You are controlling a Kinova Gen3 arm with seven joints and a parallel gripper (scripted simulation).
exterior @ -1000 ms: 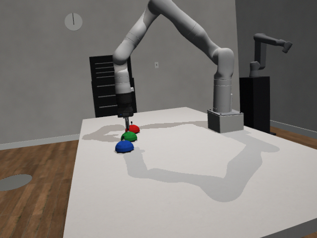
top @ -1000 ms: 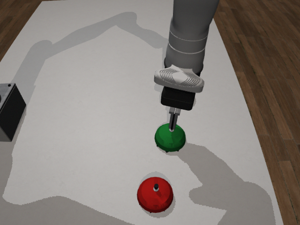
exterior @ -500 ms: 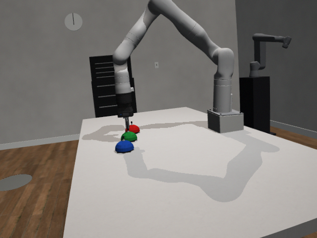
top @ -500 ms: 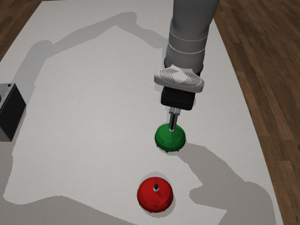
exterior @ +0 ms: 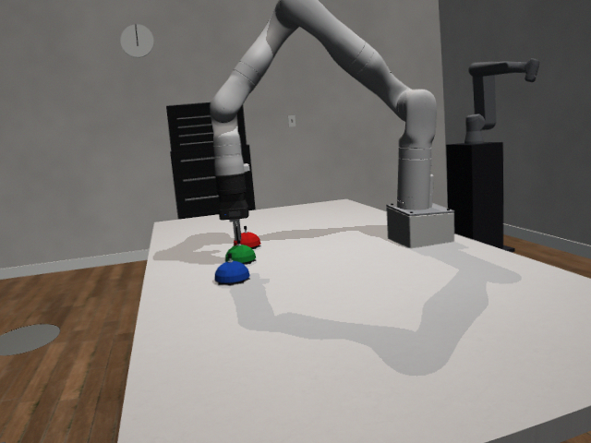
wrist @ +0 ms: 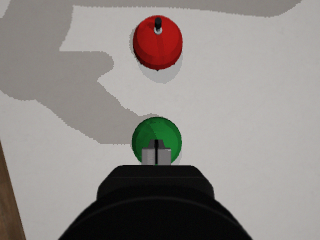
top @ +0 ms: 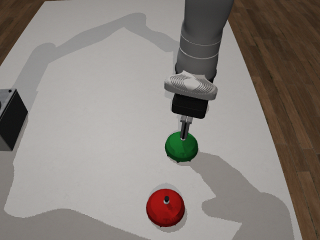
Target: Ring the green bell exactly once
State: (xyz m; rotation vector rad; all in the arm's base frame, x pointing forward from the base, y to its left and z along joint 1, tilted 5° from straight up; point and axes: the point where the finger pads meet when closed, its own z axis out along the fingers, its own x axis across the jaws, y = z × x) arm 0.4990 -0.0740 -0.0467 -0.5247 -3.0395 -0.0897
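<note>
The green bell is 40 mm below my hand. From my hand the other things lie so: blue bell (160 mm to the left, 50 mm ahead, 40 mm below); red bell (160 mm to the right, 60 mm behind, 40 mm below).
</note>
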